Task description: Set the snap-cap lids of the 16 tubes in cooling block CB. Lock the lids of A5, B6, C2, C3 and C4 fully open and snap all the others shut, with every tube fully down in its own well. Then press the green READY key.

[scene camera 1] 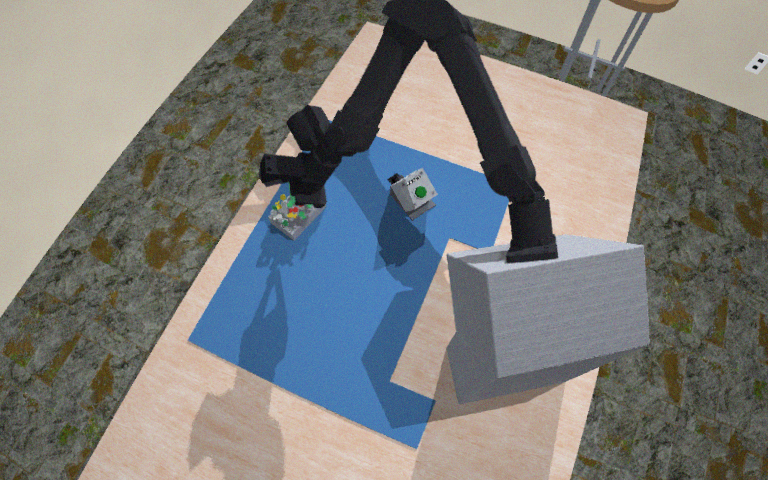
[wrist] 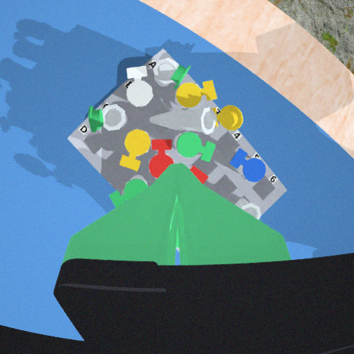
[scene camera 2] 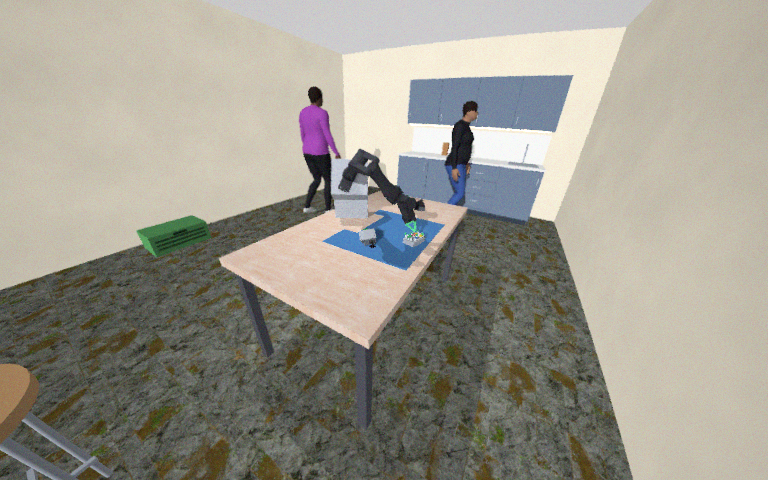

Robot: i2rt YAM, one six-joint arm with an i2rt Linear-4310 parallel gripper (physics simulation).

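Seen in the pictures: gripper, fingertip midpoint: (scene camera 1: 294, 202) (scene camera 2: 414, 231); arm's base, link origin: (scene camera 1: 533, 249) (scene camera 2: 349, 176).
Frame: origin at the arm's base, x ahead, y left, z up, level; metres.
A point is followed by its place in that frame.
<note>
Cooling block CB (scene camera 1: 293, 232) {x 0.443, y -0.140, z -0.275 m} (scene camera 2: 414, 242) {x 0.449, y -0.260, z -0.277 m} (wrist: 102, 176) stands on the mat. In the wrist view, the A1 lid (wrist: 181, 75) and C1 lid (wrist: 95, 119) are green and stand open. A2 (wrist: 189, 95), B1 (wrist: 139, 93), A5 (wrist: 253, 170), B3 (wrist: 189, 145), C2 (wrist: 137, 142) and C3 (wrist: 161, 164) show flat lids over their tubes. A clear tube (wrist: 177, 120) with an open yellow lid (wrist: 231, 118) looks tilted across the block. B6 (wrist: 251, 210) shows an open rim. My gripper (wrist: 177, 175) is shut and empty, its tips over C3's edge, hiding C4. The green READY key (scene camera 1: 420, 191) {x 0.166, y -0.240, z -0.234 m} is on its box.
The key box (scene camera 1: 406, 198) {x 0.196, y -0.224, z -0.242 m} (scene camera 2: 367, 235) {x 0.190, y -0.295, z -0.249 m} stands on the blue mat (scene camera 1: 317, 316) {x 0.370, y 0.040, z -0.304 m} (scene camera 2: 390, 257) {x 0.337, y -0.402, z -0.304 m}, apart from the block. The arm rises from a large grey pedestal (scene camera 1: 566, 316) {x -0.018, y 0.124, z 0.060 m} (scene camera 2: 351, 207) {x -0.013, y 0.062, z -0.226 m} beside the table. The wooden table edge runs close behind the block.
</note>
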